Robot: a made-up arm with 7 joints.
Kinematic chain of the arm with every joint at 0, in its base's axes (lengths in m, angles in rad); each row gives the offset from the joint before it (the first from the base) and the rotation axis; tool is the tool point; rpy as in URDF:
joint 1: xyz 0 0 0.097 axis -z
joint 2: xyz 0 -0.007 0.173 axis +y
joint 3: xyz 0 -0.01 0.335 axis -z
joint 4: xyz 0 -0.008 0.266 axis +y
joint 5: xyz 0 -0.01 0.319 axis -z
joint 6: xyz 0 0 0.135 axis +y
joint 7: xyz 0 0 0.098 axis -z
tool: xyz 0 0 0 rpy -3.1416 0 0
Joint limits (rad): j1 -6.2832..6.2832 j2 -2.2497..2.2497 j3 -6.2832..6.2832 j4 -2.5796..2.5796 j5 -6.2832..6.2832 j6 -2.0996..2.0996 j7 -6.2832..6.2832
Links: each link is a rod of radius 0.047 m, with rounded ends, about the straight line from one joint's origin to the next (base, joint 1, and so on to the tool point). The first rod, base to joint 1, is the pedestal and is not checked.
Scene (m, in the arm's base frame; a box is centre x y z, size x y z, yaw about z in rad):
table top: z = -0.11
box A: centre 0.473 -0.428 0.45 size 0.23 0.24 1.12 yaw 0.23
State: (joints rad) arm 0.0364 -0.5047 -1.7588 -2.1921 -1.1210 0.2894 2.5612
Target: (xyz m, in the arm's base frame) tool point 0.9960 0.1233 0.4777
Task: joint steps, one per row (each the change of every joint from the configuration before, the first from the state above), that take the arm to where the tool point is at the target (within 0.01 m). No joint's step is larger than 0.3 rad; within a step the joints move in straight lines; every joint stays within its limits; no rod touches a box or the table.
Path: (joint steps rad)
1: -0.1682 0.1088 0.0145 0.2866 -0.1898 0.0703 -0.0620
2: -0.1682 0.1088 0.0145 0.2865 -0.1897 0.0703 -0.0620
3: -0.1682 0.1089 0.0145 0.2866 -0.1898 0.0703 -0.0620
4: -0.1683 0.1088 0.0146 0.2866 -0.1898 0.0704 -0.0619
5: 0.0416 0.2722 -0.1598 0.0155 0.2014 -0.0977 0.0619
6: 0.0417 0.2723 -0.1598 0.0155 0.2014 -0.0977 0.0620
7: 0.0416 0.2722 -0.1598 0.0155 0.2013 -0.0977 0.0620
8: 0.0416 0.2723 -0.1598 0.0155 0.2014 -0.0977 0.0620

